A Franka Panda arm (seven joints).
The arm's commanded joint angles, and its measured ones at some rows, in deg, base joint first. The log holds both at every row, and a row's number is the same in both.
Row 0, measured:
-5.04, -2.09, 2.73, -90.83, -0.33, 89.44, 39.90
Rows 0 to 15, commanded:
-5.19, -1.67, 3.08, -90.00, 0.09, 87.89, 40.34
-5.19, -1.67, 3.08, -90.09, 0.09, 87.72, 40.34
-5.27, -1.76, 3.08, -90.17, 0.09, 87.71, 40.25
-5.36, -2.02, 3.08, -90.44, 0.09, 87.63, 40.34
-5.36, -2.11, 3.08, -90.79, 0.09, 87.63, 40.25
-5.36, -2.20, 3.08, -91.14, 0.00, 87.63, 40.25
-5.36, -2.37, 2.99, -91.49, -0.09, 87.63, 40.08
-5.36, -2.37, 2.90, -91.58, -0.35, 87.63, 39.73
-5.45, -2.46, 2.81, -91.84, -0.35, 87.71, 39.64
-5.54, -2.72, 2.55, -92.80, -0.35, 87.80, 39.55
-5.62, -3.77, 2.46, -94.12, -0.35, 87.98, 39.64
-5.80, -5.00, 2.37, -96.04, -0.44, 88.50, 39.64
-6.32, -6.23, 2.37, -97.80, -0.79, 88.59, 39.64
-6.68, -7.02, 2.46, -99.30, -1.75, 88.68, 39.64
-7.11, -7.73, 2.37, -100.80, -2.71, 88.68, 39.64
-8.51, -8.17, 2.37, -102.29, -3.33, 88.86, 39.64
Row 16, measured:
-6.16, -4.29, 2.19, -96.37, -1.22, 88.80, 39.89
